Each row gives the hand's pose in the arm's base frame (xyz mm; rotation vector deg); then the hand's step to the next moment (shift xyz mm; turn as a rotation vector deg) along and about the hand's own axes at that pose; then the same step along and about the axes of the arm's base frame.
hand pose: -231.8 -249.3 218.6 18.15 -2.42 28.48
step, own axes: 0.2 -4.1 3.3 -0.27 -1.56 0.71
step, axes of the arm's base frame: 2.2 -4.3 2.0 0.53 -1.64 0.19
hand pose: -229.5 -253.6 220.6 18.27 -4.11 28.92
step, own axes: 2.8 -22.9 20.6 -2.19 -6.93 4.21
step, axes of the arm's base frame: 13.8 -24.2 13.5 1.50 -8.08 1.72
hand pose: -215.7 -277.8 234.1 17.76 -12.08 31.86
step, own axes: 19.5 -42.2 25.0 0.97 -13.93 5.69
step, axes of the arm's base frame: 36.4 -33.1 19.0 7.78 -12.70 2.36
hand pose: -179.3 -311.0 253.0 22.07 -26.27 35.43
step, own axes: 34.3 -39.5 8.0 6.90 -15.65 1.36
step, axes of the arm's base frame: 47.2 -17.6 16.2 14.41 -9.20 1.46
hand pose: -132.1 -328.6 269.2 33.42 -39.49 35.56
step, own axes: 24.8 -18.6 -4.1 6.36 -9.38 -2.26
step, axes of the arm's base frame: 29.5 -1.8 10.1 11.21 -2.75 0.54
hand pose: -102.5 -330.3 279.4 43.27 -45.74 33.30
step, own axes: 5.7 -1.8 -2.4 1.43 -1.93 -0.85
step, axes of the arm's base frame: 5.5 1.8 2.8 2.54 -0.24 0.03
